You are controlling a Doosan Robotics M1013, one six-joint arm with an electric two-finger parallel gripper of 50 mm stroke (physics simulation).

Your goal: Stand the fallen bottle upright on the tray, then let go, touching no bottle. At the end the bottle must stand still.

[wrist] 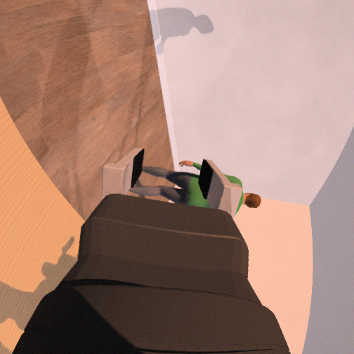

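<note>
My gripper point(171, 165) is open in the wrist view. Its two pale fingers with black pads stand wide apart around the middle of the view, with no object between them. The dark gripper body fills the lower middle and hides what is behind it. The fallen bottle and the tray do not show in this view.
A person point(199, 189) in a green top and grey trousers shows in the background beyond the fingers. A light wood-coloured surface point(30, 200) with a curved edge and a shadow on it lies at the left. Behind are a brown wooden floor point(90, 100) and a pale wall point(260, 90).
</note>
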